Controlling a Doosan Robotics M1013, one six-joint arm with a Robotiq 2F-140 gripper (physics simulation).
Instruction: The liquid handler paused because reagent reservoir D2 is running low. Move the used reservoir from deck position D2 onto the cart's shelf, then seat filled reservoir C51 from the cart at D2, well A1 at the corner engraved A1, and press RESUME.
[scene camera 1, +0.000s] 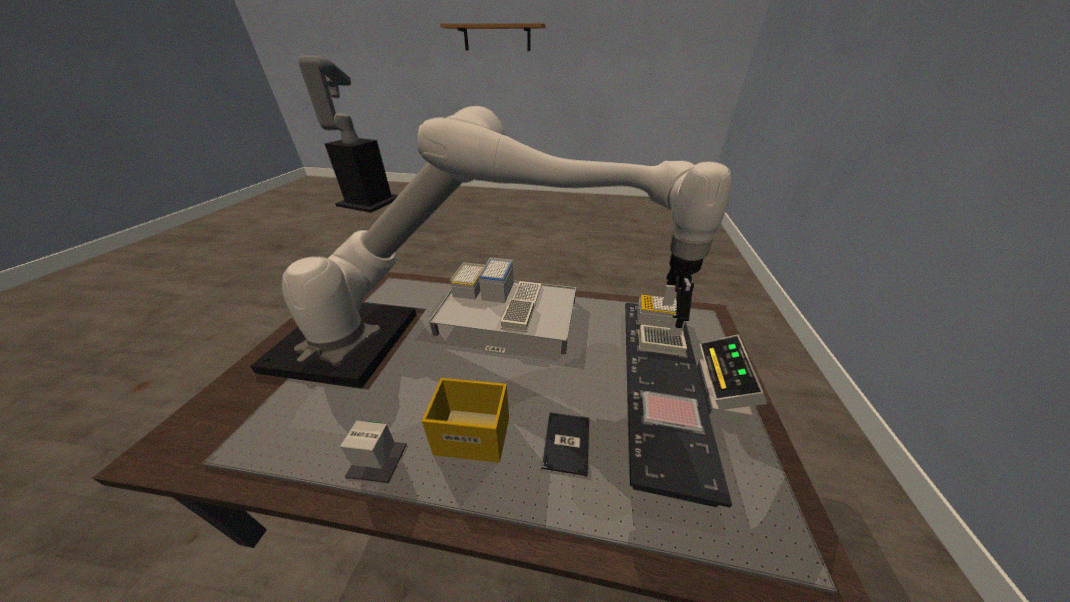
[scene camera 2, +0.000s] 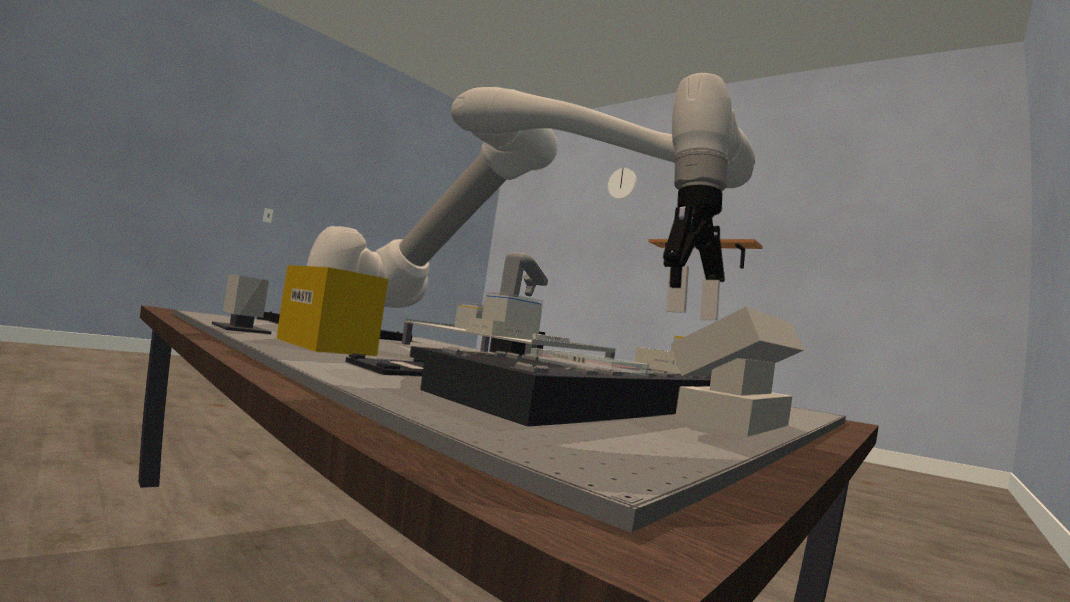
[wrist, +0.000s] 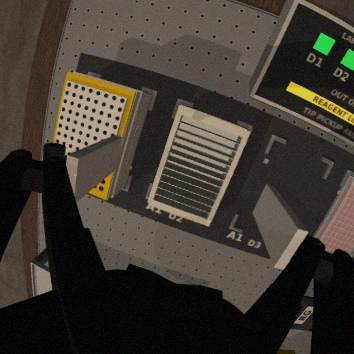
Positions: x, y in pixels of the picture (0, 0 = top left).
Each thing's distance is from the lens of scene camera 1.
my gripper (scene camera 1: 671, 318): 105 cm
yellow waste bin (scene camera 1: 449, 439): 82 cm
black card (scene camera 1: 566, 450): 87 cm
